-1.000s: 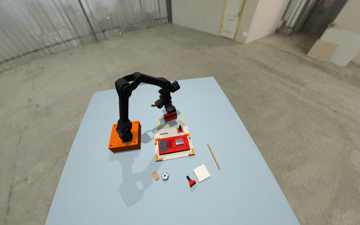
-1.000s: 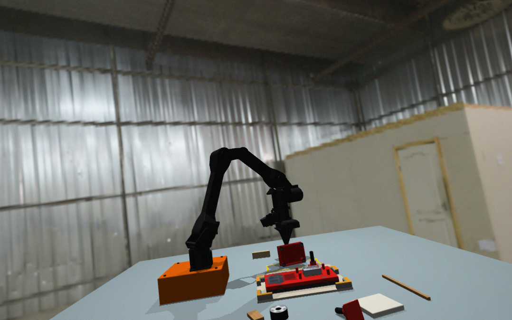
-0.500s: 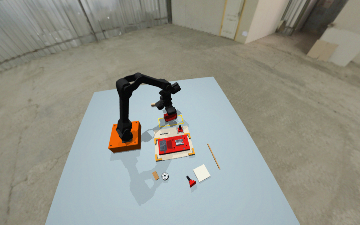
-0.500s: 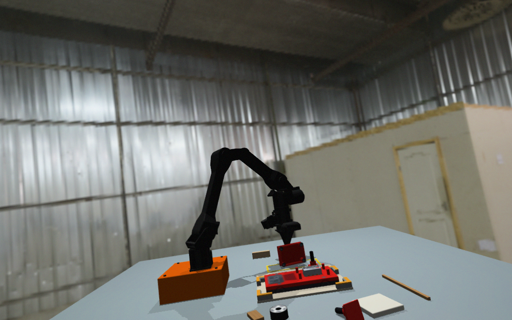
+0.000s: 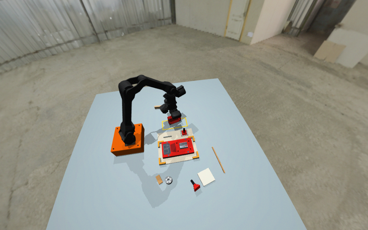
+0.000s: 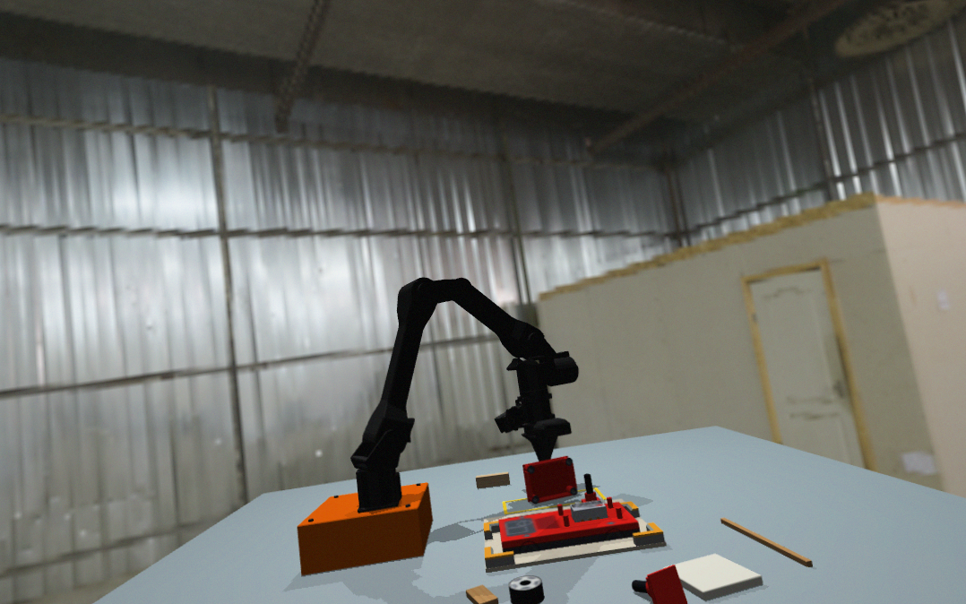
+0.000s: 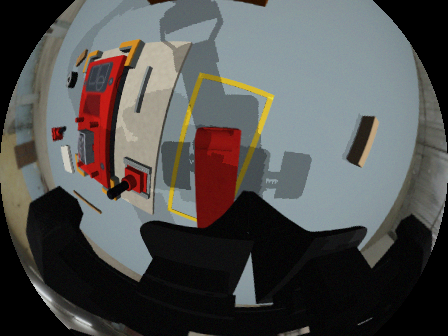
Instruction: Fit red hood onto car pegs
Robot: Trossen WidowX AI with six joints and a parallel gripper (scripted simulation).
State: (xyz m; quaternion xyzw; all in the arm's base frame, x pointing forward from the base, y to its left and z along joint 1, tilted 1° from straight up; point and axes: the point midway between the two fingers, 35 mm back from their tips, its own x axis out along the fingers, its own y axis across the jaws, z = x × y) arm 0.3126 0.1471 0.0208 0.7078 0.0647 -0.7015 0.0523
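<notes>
The red hood is 20 mm to the right of my gripper tip and 20 mm below it. The rest, counted from my gripper tip: wood block (400 mm to the right, 170 mm behind, 50 mm below); wooden stick (380 mm to the right, 200 mm ahead, 50 mm below); cream jig (230 mm to the right, 40 mm below, 20 mm behind).
</notes>
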